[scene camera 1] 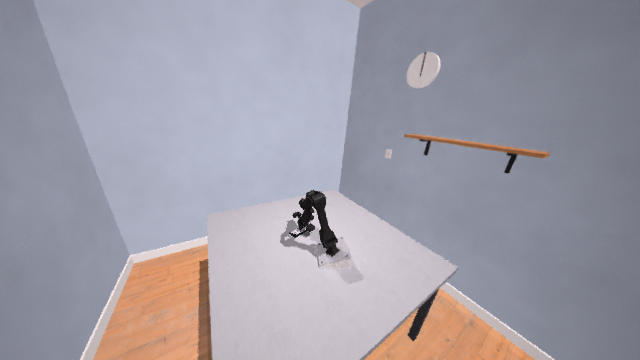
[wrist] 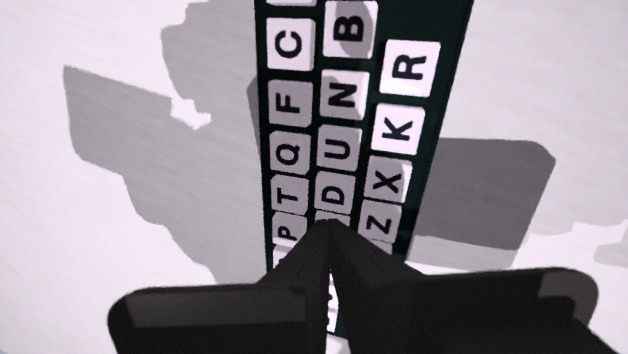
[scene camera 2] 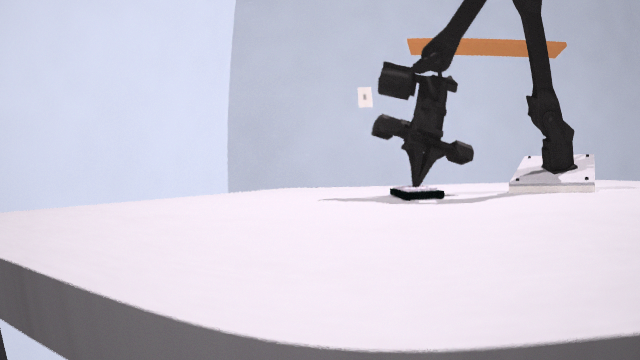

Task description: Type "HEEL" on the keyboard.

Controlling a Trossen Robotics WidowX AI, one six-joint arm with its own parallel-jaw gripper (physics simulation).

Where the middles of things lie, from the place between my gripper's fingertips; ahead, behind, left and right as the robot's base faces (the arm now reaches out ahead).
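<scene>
The P key [wrist: 287, 229] has my gripper 2 cm short of it and 1 cm to the right of it. Counted from my gripper, the D key [wrist: 334, 192] is 2 cm to the right, while the Z key [wrist: 379, 221] is 1 cm to the right and 2 cm behind. The keyboard [wrist: 362, 95] is 2 cm to the right of my gripper and 1 cm below it.
</scene>
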